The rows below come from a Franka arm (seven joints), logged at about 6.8 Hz.
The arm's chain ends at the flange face. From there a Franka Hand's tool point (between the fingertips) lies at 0.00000 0.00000 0.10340 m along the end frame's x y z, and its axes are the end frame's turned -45 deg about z.
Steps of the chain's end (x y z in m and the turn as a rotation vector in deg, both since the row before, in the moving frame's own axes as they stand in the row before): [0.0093, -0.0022, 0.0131, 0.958, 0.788, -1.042]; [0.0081, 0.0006, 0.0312, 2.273, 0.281, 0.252]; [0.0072, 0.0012, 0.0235, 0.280, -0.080, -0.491]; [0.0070, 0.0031, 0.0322, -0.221, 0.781, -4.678]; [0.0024, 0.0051, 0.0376, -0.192, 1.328, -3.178]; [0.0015, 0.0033, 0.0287, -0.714, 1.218, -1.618]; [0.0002, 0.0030, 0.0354, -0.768, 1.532, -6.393]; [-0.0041, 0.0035, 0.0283, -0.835, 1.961, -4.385]
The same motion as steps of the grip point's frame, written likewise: [0.0104, 0.0048, 0.0131, 0.120, 1.235, -1.042]; [0.0086, 0.0036, 0.0311, 1.409, 1.806, 0.252]; [0.0045, 0.0055, 0.0235, 0.255, 0.141, -0.491]; [0.0035, 0.0084, 0.0322, -0.709, 0.396, -4.678]; [-0.0004, 0.0072, 0.0376, -1.075, 0.803, -3.178]; [-0.0006, 0.0058, 0.0287, -1.366, 0.356, -1.618]; [-0.0008, 0.0051, 0.0354, -1.626, 0.540, -6.393]; [-0.0038, 0.0031, 0.0282, -1.977, 0.796, -4.385]
